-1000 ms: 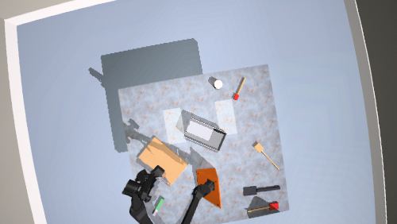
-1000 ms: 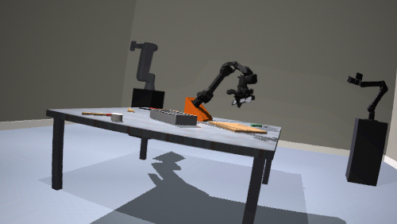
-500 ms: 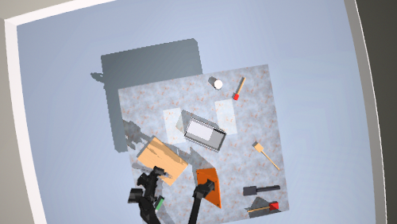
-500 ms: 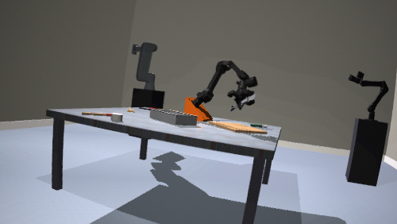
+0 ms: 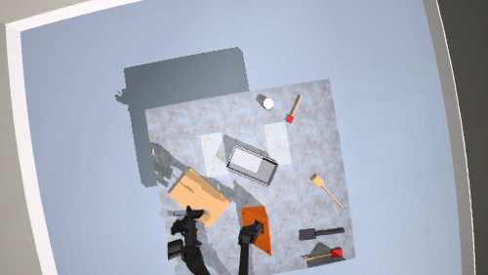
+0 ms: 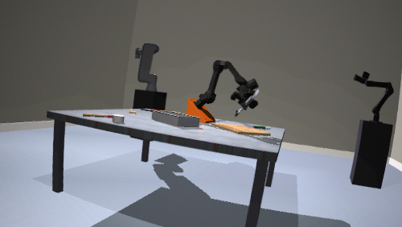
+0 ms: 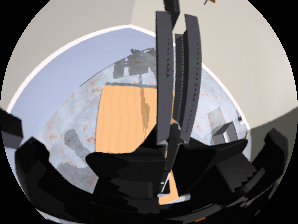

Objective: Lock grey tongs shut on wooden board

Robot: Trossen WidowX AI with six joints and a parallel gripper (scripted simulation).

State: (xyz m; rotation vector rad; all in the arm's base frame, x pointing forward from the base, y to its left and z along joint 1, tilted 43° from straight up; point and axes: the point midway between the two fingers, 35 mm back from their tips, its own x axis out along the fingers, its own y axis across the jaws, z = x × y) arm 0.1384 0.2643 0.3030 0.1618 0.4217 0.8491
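The wooden board is 2 cm behind my gripper tip, 3 cm to the right of it and 13 cm below it. Round my gripper tip: black tool 31 cm behind, 84 cm to the right, 13 cm below; dark roasting tin 20 cm ahead, 39 cm to the right, 11 cm below.
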